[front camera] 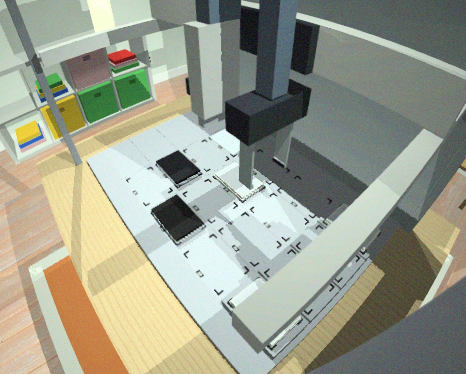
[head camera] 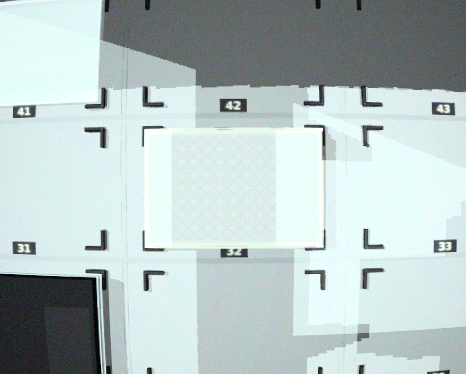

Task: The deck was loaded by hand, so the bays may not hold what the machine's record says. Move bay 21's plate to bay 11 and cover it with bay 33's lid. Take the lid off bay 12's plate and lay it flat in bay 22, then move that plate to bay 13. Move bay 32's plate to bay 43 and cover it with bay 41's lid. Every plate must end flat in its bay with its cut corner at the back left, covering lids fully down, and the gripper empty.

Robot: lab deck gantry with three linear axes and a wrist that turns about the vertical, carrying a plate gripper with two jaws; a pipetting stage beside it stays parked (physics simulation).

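Frame: origin at the robot's base, x ahead, y left, z up, level; millimetres.
Where they show: gripper, fingertip midpoint: (front camera: 263,173); robot's base at its link origin: (front camera: 127,180).
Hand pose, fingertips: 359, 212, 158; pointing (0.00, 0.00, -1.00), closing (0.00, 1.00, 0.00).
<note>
Each offset is from my fingertips to the centre of the thing, as dx, dy, dz. "spot": to the spot under its first point.
A pale plate with round wells {-131, +45, -150} (front camera: 227,181) (head camera: 225,190) lies in bay 32, with no lid visible on it. My gripper (front camera: 263,175) is open and empty above bay 32, its jaws apart towards the front and back; its fingers do not show in the head view. A black-topped plate {-295, -62, -145} (front camera: 178,167) (head camera: 50,325) is in bay 21, partly in the head view. Another black-topped plate {-131, -169, -145} (front camera: 177,218) is in bay 12. A pale flat piece {-295, +152, -154} (front camera: 225,140) (head camera: 50,55) lies in bay 41. No lid shows in the visible part of bay 33. Cut corners are unclear.
A wide grey beam (front camera: 340,240) crosses the right of the front view and partly hides pale pieces {spot: +147, -179, -129} (front camera: 245,295) at the deck's near end. The parked pipetting stage (front camera: 205,75) stands behind the gripper. Dark shadow covers the deck's back.
</note>
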